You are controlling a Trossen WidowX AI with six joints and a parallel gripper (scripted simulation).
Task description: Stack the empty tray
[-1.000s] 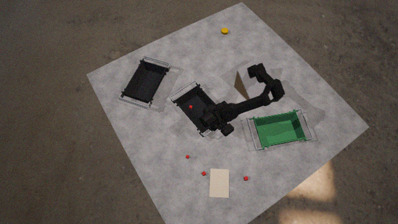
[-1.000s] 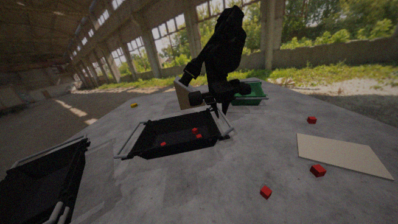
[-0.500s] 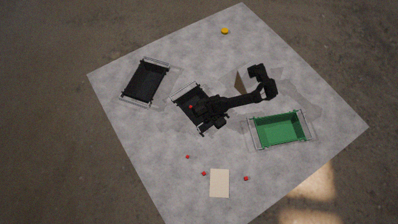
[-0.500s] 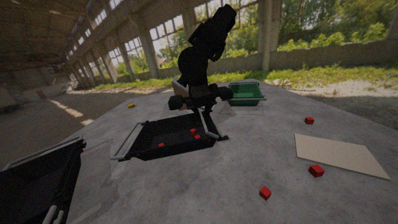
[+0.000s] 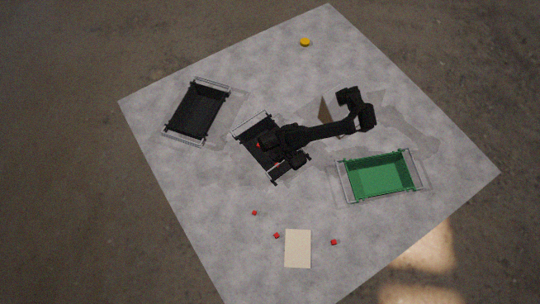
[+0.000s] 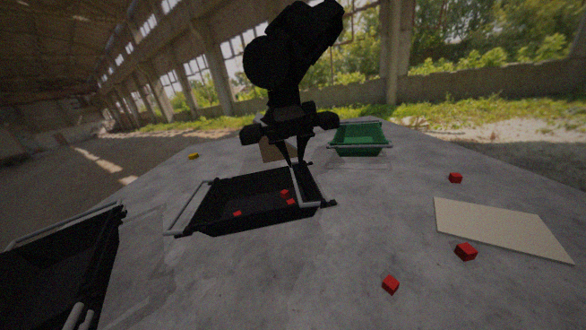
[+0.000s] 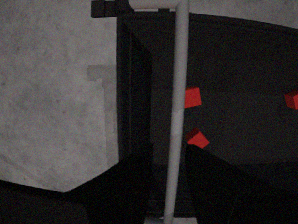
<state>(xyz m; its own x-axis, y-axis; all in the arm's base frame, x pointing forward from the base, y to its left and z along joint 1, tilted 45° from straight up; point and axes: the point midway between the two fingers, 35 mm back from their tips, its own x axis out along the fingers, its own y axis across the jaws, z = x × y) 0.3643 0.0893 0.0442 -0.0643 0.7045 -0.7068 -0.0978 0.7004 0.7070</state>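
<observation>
Right now my gripper tip is 30 cm past the green tray, 26 cm to the right of it and 5 cm above it. Also, from my gripper tip: yellow disc (54 cm to the right, 50 cm behind, 9 cm below); then beige card (31 cm to the left, 14 cm ahead, 10 cm below).
</observation>
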